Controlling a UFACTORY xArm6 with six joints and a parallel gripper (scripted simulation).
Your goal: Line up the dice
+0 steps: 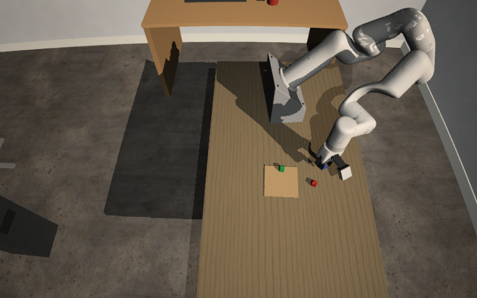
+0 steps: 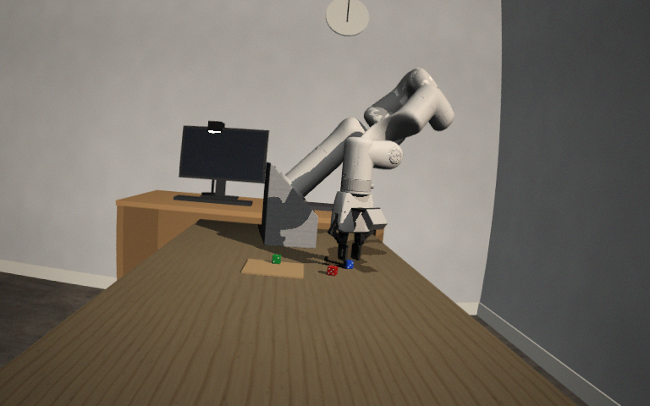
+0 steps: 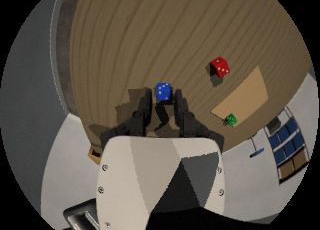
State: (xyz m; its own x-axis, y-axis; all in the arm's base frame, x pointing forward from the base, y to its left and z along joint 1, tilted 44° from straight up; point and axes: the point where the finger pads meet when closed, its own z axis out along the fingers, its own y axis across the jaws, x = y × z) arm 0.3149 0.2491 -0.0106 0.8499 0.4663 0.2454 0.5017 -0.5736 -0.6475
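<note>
Right now my hand is 3 cm above the blue die. From my hand the other things lie so: red die: 8 cm ahead, 4 cm to the right, 3 cm below; then green die: 18 cm to the right, 3 cm below, 3 cm ahead; then tan mat: 18 cm to the right, 8 cm ahead, 4 cm below.
</note>
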